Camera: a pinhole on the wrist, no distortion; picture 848 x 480 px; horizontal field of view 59.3 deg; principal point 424.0 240.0 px. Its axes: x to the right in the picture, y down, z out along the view. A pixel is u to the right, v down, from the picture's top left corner.
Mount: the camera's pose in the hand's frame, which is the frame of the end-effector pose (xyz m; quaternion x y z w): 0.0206 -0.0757 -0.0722 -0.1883 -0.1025 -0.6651 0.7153
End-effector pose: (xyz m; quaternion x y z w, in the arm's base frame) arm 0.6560 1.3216 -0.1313 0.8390 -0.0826 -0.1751 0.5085
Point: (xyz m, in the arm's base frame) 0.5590 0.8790 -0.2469
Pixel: 492.1 229.1
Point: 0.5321 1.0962 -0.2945
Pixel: 670.9 74.7
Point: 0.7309 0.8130 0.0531
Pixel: 67.8 424.6
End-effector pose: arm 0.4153 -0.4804 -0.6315 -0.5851 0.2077 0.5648 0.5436
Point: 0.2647 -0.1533 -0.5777
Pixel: 603.3 165.1
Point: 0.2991 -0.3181 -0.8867
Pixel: outside the picture
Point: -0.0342 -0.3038 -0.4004
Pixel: outside the picture
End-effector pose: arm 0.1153 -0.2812 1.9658 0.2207 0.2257 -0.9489 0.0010
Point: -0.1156 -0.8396 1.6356
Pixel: outside the picture
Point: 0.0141 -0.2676 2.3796
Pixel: outside the picture
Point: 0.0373 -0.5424 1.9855
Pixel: 32.7 235.4
